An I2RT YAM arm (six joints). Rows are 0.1 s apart.
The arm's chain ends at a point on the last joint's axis. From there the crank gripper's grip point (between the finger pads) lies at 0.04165 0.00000 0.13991 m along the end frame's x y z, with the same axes.
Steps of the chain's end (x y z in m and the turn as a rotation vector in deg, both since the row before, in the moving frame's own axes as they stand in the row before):
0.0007 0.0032 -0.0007 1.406 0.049 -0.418
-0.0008 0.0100 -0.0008 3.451 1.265 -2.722
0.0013 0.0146 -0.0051 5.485 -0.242 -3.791
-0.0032 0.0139 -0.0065 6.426 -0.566 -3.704
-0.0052 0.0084 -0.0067 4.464 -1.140 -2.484
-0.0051 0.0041 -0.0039 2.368 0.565 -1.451
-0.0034 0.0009 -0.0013 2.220 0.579 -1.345
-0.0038 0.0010 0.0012 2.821 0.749 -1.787
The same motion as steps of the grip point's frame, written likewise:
0.0008 -0.0005 -0.0008 1.406 0.049 -0.418
0.0020 -0.0004 -0.0021 3.451 1.265 -2.722
0.0002 -0.0015 -0.0057 5.485 -0.242 -3.791
-0.0052 -0.0044 -0.0071 6.426 -0.566 -3.704
-0.0083 -0.0043 -0.0064 4.464 -1.140 -2.484
-0.0038 -0.0027 -0.0045 2.368 0.565 -1.451
-0.0021 -0.0055 -0.0019 2.220 0.579 -1.345
-0.0021 -0.0072 0.0004 2.821 0.749 -1.787

